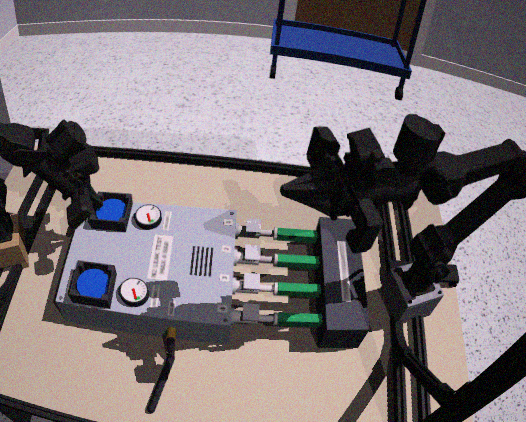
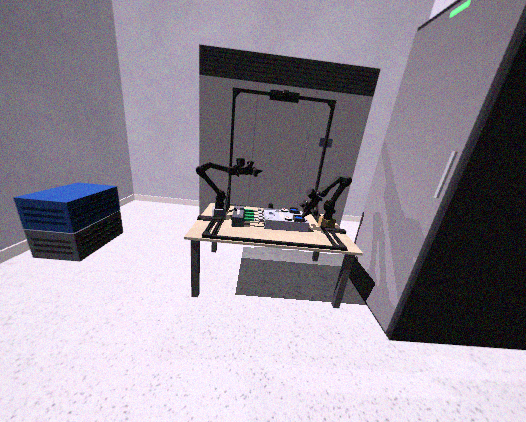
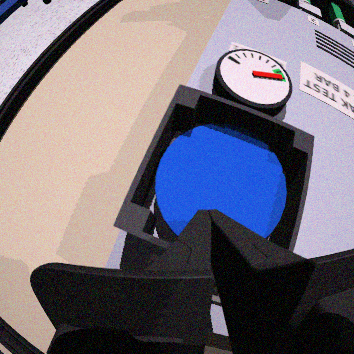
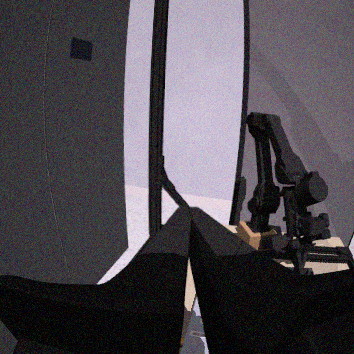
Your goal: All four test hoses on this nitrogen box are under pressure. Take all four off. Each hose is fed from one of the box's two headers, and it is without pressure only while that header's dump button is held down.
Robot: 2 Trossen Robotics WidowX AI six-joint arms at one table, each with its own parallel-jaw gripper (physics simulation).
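Seen in the pictures: left gripper, between the fingertips: (image 1: 102,205) (image 2: 301,217) (image 3: 206,218); right gripper, between the fingertips: (image 1: 280,190) (image 2: 262,171) (image 4: 186,216); left arm's base, origin of its link: (image 1: 0,232) (image 2: 327,218) (image 4: 257,226); right arm's base, origin of its link: (image 1: 418,282) (image 2: 219,207).
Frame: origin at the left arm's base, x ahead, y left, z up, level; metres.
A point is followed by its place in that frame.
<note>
The grey nitrogen box (image 1: 187,227) {z -0.004, x 0.442, y -0.107 m} (image 2: 285,222) {z -0.015, x 0.410, y -0.030 m} has a far blue dump button (image 1: 111,210) {z 0.012, x 0.290, y -0.027 m} (image 3: 220,175) {z 0.012, x 0.293, y -0.027 m} and a near blue dump button (image 1: 92,283) {z 0.012, x 0.214, y -0.203 m}, each in a black square guard. Several green hoses, among them the farthest hose (image 1: 297,235) {z -0.020, x 0.657, y -0.180 m} and nearest hose (image 1: 298,319) {z -0.019, x 0.575, y -0.370 m}, are joined to the box by metal couplings. My left gripper (image 1: 97,201) {z 0.022, x 0.270, y -0.016 m} (image 2: 304,214) {z 0.022, x 0.270, y -0.016 m} (image 3: 206,218) {z 0.022, x 0.270, y -0.016 m} is shut and empty; its tips overlap the far button's edge, and contact cannot be told. The far gauge (image 1: 148,216) {z 0.012, x 0.367, y -0.068 m} (image 3: 255,77) {z 0.011, x 0.364, y -0.060 m} points at green. My right gripper (image 1: 284,189) {z 0.326, x 0.494, y -0.356 m} (image 2: 260,172) {z 0.326, x 0.494, y -0.356 m} (image 4: 186,216) {z 0.326, x 0.494, y -0.356 m} is shut, empty and raised beyond the hoses.
The green hoses run into a dark block (image 1: 332,280) {z -0.004, x 0.668, y -0.318 m} at the right. The near gauge (image 1: 133,291) {z 0.012, x 0.293, y -0.241 m} sits beside the near button. A dark bent handle with a brass end (image 1: 162,372) {z -0.072, x 0.300, y -0.381 m} lies in front of the box. A blue cart (image 1: 340,47) stands beyond the table.
</note>
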